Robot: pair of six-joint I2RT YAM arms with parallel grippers.
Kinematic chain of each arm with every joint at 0, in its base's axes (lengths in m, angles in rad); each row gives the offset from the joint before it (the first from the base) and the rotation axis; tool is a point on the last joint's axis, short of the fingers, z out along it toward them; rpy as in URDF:
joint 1: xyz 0 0 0.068 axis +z
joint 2: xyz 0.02 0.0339 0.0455 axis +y
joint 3: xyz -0.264 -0.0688 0 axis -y
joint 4: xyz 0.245 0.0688 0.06 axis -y
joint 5: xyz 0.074 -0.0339 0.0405 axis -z
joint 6: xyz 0.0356 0 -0.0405 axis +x
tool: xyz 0 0 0 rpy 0 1.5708 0
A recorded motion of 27 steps. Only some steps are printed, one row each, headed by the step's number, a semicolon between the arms.
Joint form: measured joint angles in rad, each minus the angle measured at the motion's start. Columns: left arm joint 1, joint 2, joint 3, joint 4, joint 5, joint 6; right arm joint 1, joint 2, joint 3, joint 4, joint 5, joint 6.
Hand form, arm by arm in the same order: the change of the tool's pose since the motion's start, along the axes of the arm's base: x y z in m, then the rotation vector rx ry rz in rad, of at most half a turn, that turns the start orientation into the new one. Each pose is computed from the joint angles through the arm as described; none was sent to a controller.
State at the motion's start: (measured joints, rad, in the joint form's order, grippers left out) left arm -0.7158 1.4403 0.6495 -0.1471 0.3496 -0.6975; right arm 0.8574 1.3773 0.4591 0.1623 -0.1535 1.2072
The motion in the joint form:
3: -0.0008 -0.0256 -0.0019 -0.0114 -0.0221 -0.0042; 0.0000 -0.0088 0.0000 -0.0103 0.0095 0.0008
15: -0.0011 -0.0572 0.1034 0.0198 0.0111 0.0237; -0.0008 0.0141 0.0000 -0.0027 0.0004 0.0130
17: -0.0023 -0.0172 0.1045 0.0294 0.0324 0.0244; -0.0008 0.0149 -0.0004 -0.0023 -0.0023 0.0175
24: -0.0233 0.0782 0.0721 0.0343 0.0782 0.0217; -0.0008 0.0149 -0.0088 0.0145 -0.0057 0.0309
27: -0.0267 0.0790 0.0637 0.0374 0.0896 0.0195; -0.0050 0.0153 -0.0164 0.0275 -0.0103 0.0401
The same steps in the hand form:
3: -0.0015 0.0020 0.0047 0.0044 -0.0183 0.0156; -0.0004 -0.0010 0.0011 -0.0051 -0.0034 -0.0075
15: 0.0130 -0.0122 0.0466 -0.1190 -0.1465 -0.0251; 0.0003 0.0000 -0.0034 -0.0083 0.0191 -0.0100
17: 0.0154 -0.0157 0.0373 -0.1124 -0.1140 -0.0407; 0.0001 0.0000 -0.0036 -0.0061 0.0239 -0.0111
24: 0.0099 -0.0208 0.0032 -0.0618 0.0062 -0.0865; -0.0004 -0.0005 -0.0046 0.0065 0.0289 -0.0177
27: 0.0077 -0.0206 0.0010 -0.0651 0.0185 -0.0949; -0.0003 -0.0017 -0.0057 0.0156 0.0340 -0.0247

